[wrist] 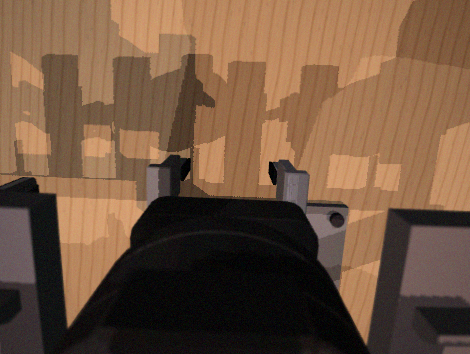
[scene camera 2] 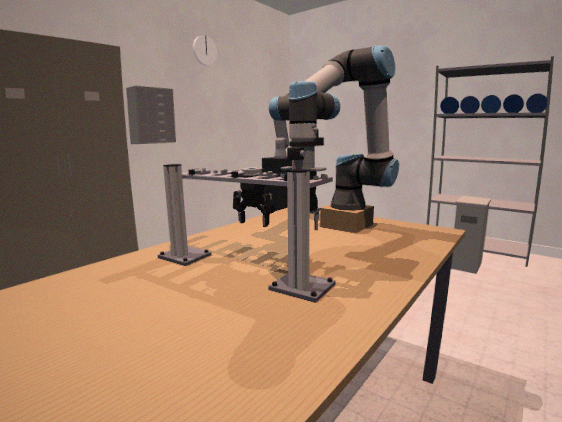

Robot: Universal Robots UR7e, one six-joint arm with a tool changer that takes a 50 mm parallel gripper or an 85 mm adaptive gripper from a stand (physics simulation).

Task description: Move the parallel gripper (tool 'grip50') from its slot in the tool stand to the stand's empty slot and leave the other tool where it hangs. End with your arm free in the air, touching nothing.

In view: a black tool [scene camera 2: 253,195], a parallel gripper [wrist: 197,268] and a tool stand [wrist: 415,293].
